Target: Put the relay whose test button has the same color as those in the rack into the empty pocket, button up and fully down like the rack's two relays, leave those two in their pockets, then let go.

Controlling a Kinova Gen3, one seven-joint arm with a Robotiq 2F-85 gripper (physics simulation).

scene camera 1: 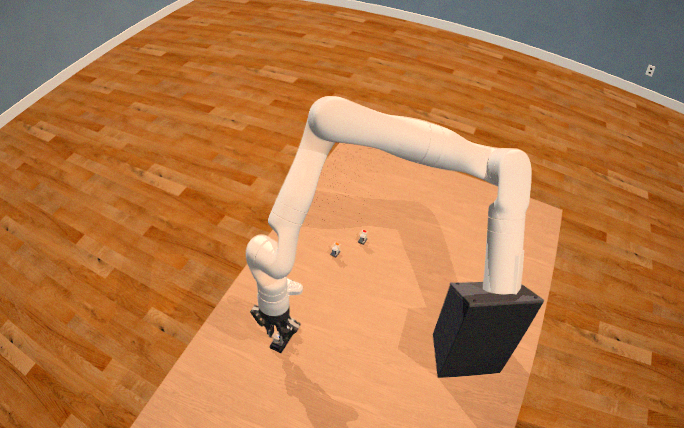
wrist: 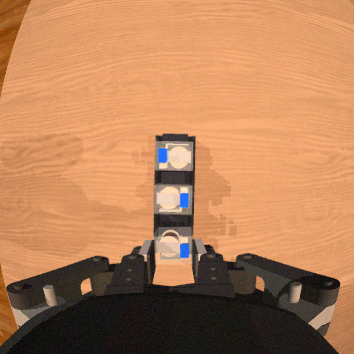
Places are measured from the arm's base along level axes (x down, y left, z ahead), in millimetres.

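Pixels of known places: gripper, fingertip midpoint: (scene camera 1: 277, 337) (wrist: 173, 251); arm's base, origin of the base link: (scene camera 1: 500, 289).
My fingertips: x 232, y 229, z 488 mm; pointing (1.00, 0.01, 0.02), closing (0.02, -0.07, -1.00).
Observation:
Ahead of a thing's pixels: the offset from my fingertips to its top centre. Level surfaces: height alone.
The black rack {dx +30, dy -37, dz +2 mm} (scene camera 1: 275, 348) (wrist: 175, 177) stands on the table, its row running away from the gripper in the wrist view. Two clear relays with blue buttons sit in it: a far relay {dx +5, dy -69, dz +3 mm} (wrist: 175, 156) with its button at left, and a middle relay {dx +5, dy -38, dz +2 mm} (wrist: 173, 199) with its button at right. My gripper (wrist: 173, 251) is shut on a third blue-button relay {dx -8, dy -3, dz +0 mm} (wrist: 170, 246), button up, at the rack's near end. Whether this relay is fully down in the pocket is hidden. In the scene view the gripper (scene camera 1: 276, 335) is right at the rack.
An orange-button relay {dx +9, dy -371, dz +12 mm} (scene camera 1: 335, 249) and a red-button relay {dx +9, dy -458, dz -40 mm} (scene camera 1: 362, 236) stand upright on the wooden table {dx +53 mm} (scene camera 1: 363, 312), farther back from the gripper. The arm's black pedestal (scene camera 1: 481, 333) stands at the right of the table.

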